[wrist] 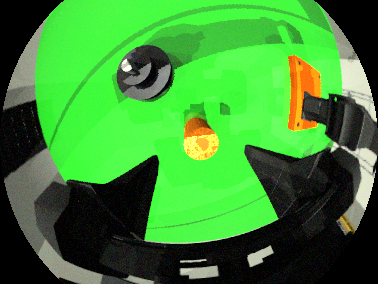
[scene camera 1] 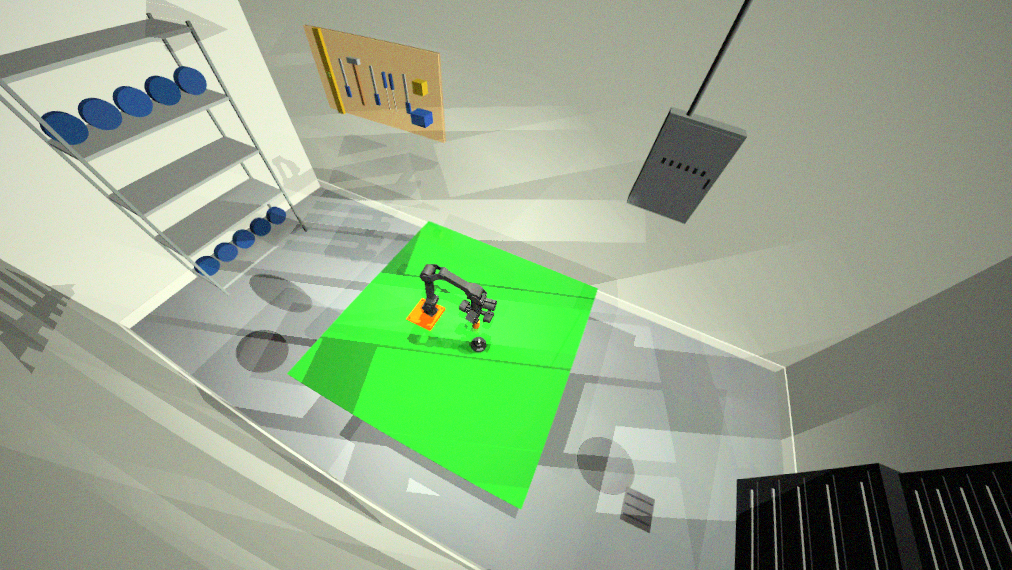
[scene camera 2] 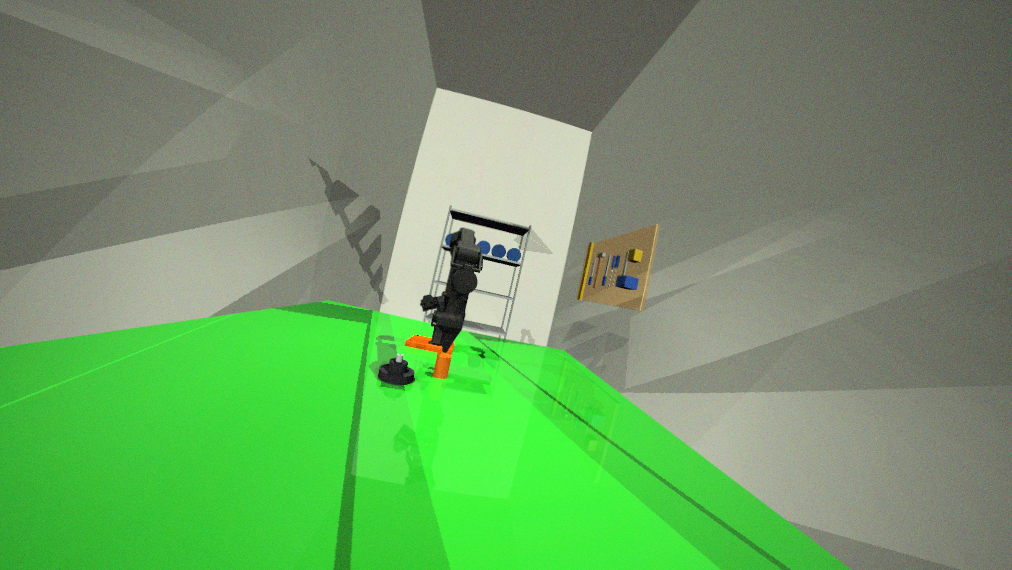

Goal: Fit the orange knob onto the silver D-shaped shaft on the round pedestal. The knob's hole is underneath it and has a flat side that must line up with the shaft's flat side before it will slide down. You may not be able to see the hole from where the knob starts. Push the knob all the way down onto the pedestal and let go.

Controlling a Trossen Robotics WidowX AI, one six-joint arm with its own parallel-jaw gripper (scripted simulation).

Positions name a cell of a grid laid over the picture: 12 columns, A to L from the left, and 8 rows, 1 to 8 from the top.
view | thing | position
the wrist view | gripper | G5
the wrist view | orange knob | G5
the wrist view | dark round pedestal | E3
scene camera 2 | gripper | F5
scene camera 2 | dark round pedestal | E6
